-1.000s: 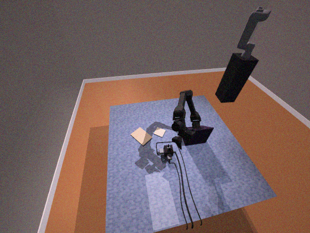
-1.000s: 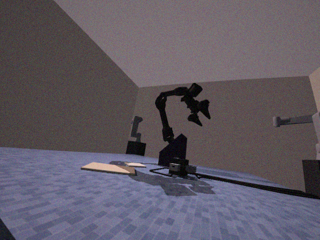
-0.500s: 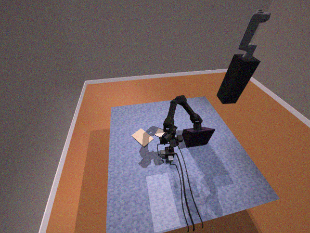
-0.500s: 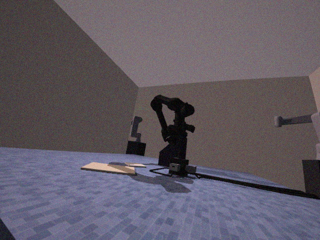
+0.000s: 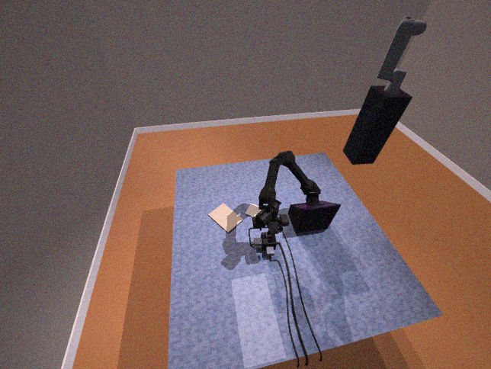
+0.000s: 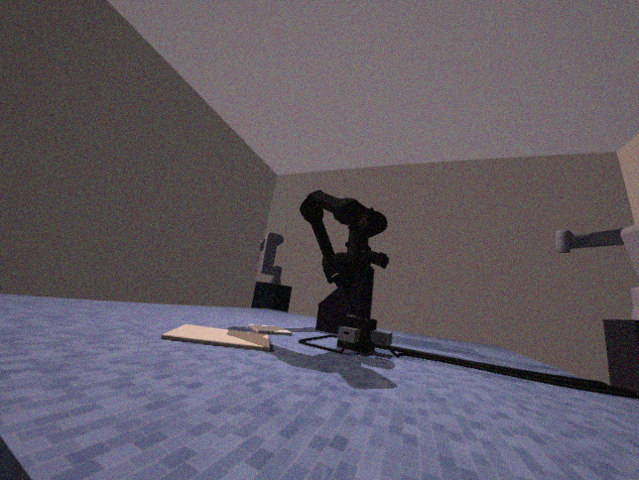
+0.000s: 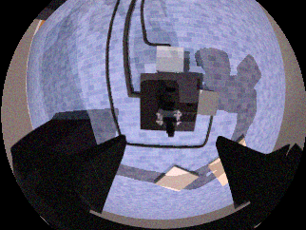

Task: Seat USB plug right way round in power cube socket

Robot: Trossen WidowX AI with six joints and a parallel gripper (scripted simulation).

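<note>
The USB plug is 4 cm below my gripper tip. Also, from my gripper tip: tan card: 24 cm ahead, 19 cm to the right, 12 cm below.
</note>
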